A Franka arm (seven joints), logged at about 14 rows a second.
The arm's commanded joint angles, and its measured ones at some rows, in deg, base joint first. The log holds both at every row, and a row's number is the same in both.
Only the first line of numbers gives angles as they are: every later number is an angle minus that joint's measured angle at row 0.
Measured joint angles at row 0:
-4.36, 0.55, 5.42, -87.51, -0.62, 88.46, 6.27
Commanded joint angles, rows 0 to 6:
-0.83, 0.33, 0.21, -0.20, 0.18, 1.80, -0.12
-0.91, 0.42, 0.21, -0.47, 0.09, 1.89, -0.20
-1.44, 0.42, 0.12, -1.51, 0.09, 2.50, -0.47
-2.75, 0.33, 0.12, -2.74, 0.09, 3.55, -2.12
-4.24, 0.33, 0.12, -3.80, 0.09, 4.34, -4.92
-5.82, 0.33, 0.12, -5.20, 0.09, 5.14, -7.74
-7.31, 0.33, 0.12, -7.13, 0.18, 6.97, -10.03
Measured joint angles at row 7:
-4.00, 0.81, -0.18, -3.12, -0.16, 3.53, -5.01
